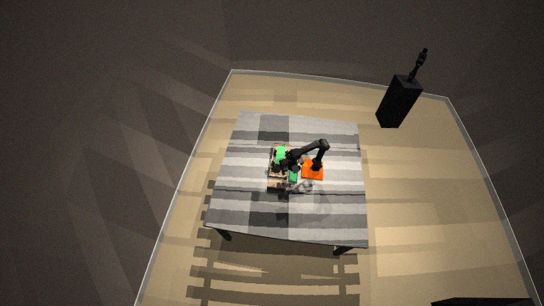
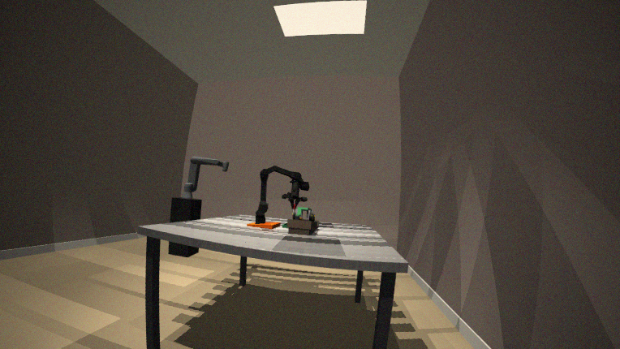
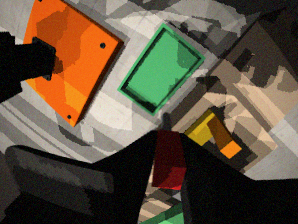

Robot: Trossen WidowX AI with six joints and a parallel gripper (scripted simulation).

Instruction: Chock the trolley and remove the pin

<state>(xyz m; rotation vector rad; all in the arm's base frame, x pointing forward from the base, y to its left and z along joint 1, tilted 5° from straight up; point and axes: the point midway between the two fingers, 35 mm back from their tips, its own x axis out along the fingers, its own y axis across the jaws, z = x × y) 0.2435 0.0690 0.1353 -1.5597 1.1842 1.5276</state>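
The red-headed stop pin is right at my gripper tip. From my gripper tip the other things lie so: green tray: 30 mm behind, 140 mm below; yellow chock: 50 mm ahead, 20 mm to the right, 60 mm below; green trolley: 80 mm ahead, 130 mm to the right, 30 mm below.
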